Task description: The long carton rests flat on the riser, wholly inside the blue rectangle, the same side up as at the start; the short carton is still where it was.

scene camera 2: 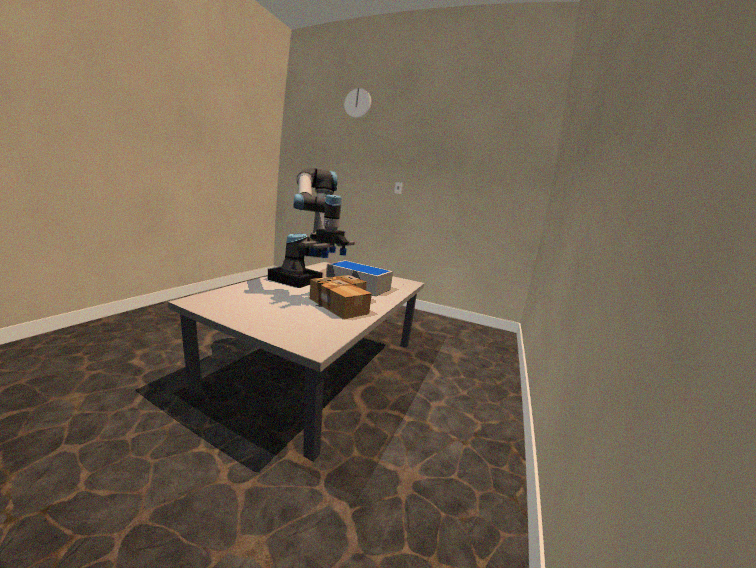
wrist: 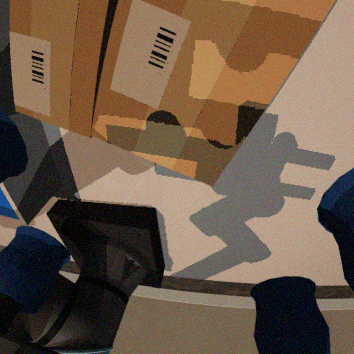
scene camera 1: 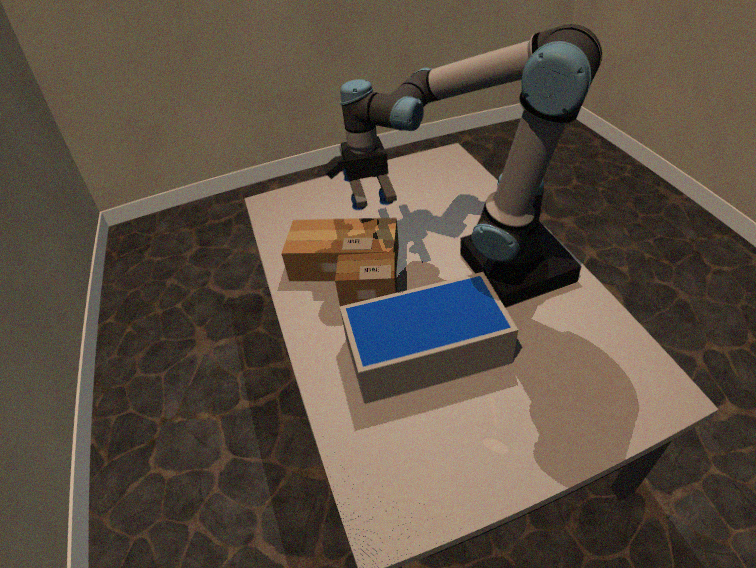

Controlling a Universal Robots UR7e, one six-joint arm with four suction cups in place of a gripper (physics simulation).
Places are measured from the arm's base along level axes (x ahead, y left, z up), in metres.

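Pixels of known places: end effector, tool point: (scene camera 2: 328, 254) (wrist: 160, 234) (scene camera 1: 367, 189); arm's base, origin of the base link: (scene camera 2: 293, 271) (wrist: 117, 257).
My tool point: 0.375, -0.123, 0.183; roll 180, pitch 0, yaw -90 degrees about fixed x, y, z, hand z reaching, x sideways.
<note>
Ahead of a thing's pixels: the offset from my tool point to its middle, as dx, dy, dz. Level surfaces: height alone.
The long carton @[+0.091, -0.007, -0.190] (scene camera 1: 311, 236) (scene camera 2: 349, 300) (wrist: 280, 30) lies flat on the table, label up. The short carton @[+0.046, +0.142, -0.190] (scene camera 1: 349, 267) (scene camera 2: 357, 280) (wrist: 59, 30) is beside it on the riser side, label up, with a narrow dark gap between them in the wrist view. The grey riser @[-0.054, +0.372, -0.183] (scene camera 1: 440, 369) (scene camera 2: 382, 282) bears the bare blue rectangle @[-0.054, +0.372, -0.123] (scene camera 1: 427, 320) (scene camera 2: 364, 268). My suction gripper (scene camera 1: 371, 199) (scene camera 2: 330, 251) hangs above the table, higher than the cartons and towards their far side in scene camera 1. Its blue cups touch no carton; nothing hangs from them.
The arm's black base (scene camera 1: 543, 277) (scene camera 2: 293, 276) (wrist: 145, 225) stands on the table @[dz -0.243] (scene camera 1: 427, 464) (scene camera 2: 244, 311), close to one riser corner. The riser is close to the short carton. The arm's shadow falls across the long carton and the table. Walls stand around the table.
</note>
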